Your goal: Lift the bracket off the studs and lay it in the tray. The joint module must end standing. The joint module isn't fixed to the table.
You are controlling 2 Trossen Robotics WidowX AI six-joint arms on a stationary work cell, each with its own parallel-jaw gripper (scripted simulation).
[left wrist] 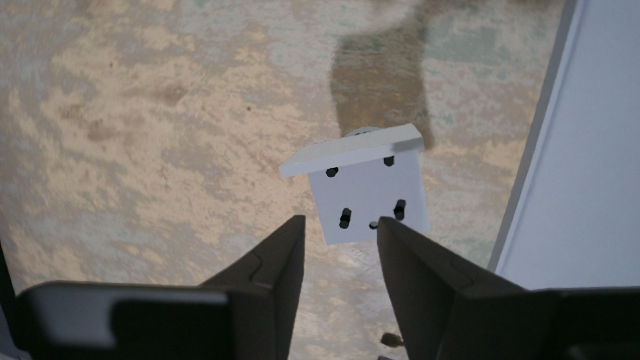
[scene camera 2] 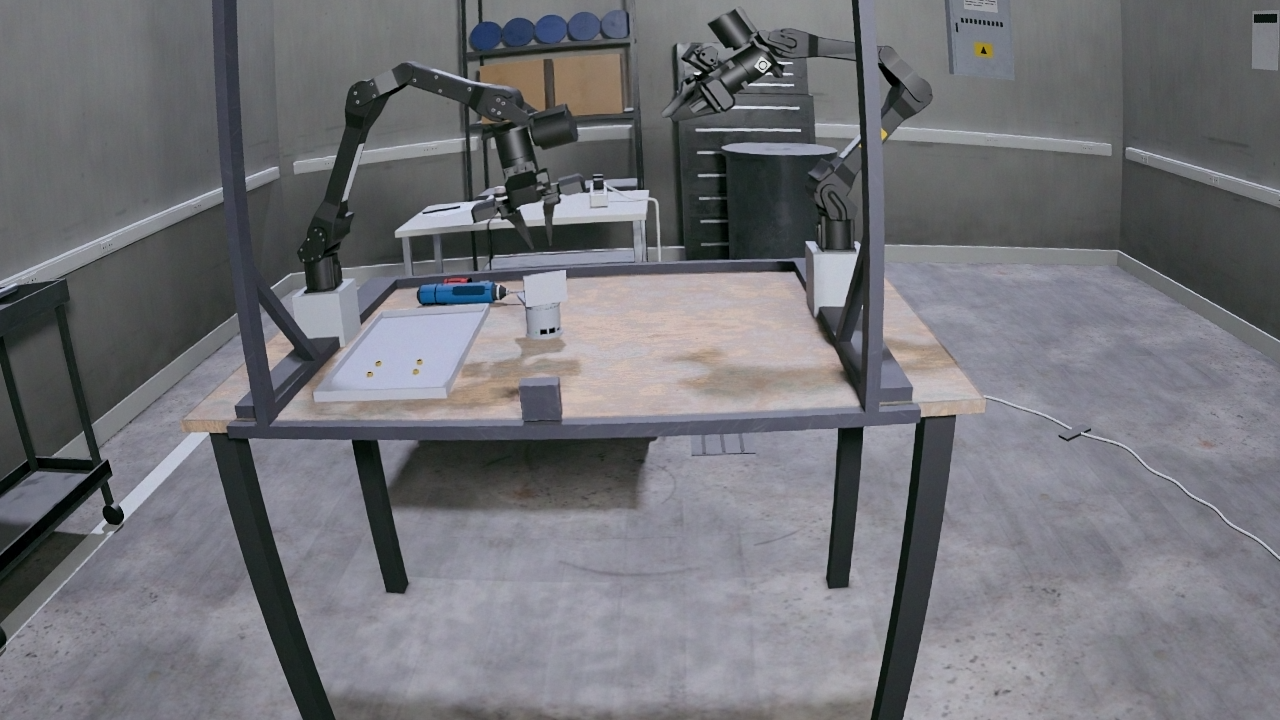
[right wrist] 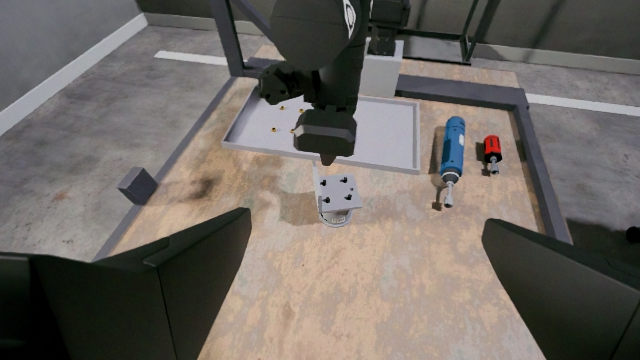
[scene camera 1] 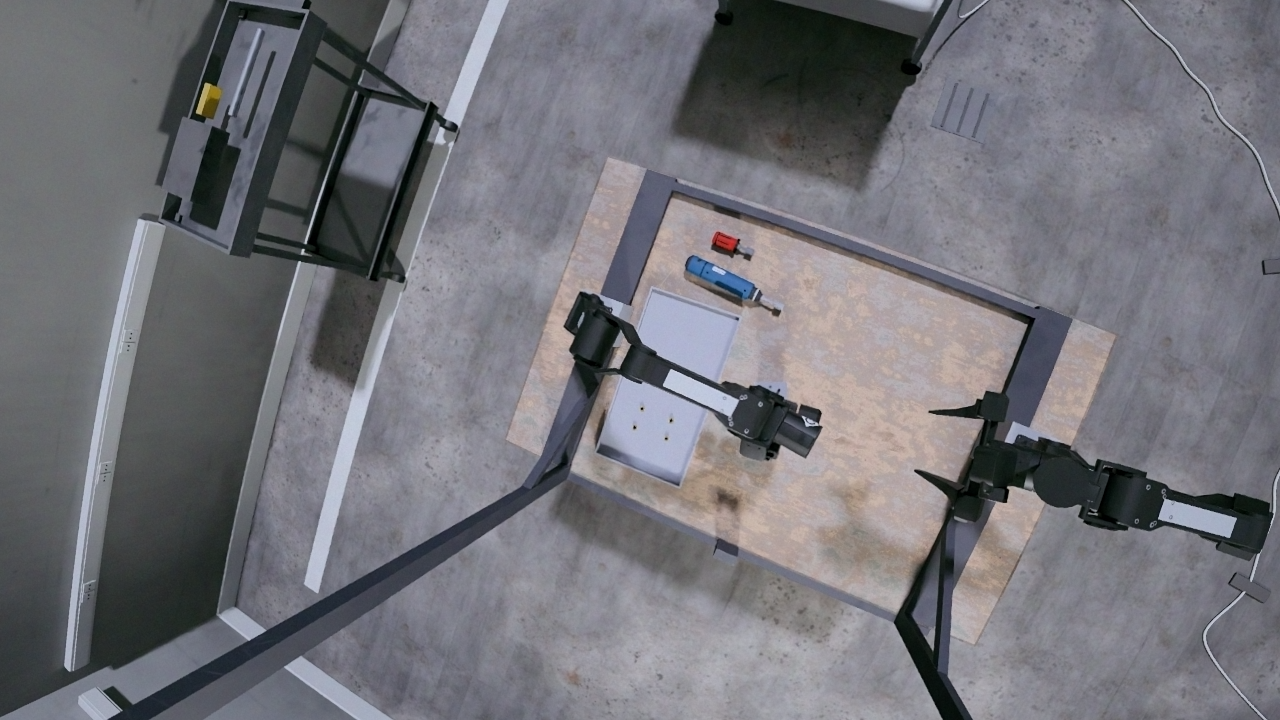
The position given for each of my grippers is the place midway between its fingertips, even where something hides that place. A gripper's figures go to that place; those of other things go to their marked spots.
Labels:
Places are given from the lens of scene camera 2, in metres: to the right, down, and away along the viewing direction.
my left gripper point(scene camera 2: 541, 247): -0.16, -0.18, 1.46
my right gripper point(scene camera 2: 666, 117): 0.04, -0.40, 1.43
grey l-shaped bracket point(scene camera 2: 539, 289): -0.16, -0.11, 1.46
grey tray point(scene camera 2: 438, 335): -0.34, -0.04, 1.53

